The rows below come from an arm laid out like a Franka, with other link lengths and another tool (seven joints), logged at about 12 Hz.
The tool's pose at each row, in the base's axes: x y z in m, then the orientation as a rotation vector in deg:
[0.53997, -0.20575, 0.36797, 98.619, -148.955, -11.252]
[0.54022, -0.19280, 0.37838, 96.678, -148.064, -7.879]
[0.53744, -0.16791, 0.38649, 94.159, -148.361, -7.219]
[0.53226, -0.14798, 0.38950, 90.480, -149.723, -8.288]
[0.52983, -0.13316, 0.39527, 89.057, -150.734, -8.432]
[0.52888, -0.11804, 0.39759, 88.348, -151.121, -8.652]
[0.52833, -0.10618, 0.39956, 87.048, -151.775, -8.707]
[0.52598, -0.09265, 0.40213, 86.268, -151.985, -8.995]
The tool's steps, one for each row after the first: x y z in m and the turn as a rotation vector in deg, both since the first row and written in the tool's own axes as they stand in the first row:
[-0.01256, 0.00595, -0.00912, 0.679, 2.775, 0.871]
[-0.03476, 0.01900, -0.01457, 0.421, 3.859, 2.423]
[-0.05118, 0.03176, -0.01522, -0.518, 3.925, 4.965]
[-0.06415, 0.04036, -0.01934, -0.485, 3.690, 6.090]
[-0.07778, 0.04731, -0.02012, -0.601, 3.592, 6.616]
[-0.08856, 0.05261, -0.02090, -0.656, 3.584, 7.568]
[-0.10020, 0.06026, -0.02197, -0.911, 3.604, 8.087]

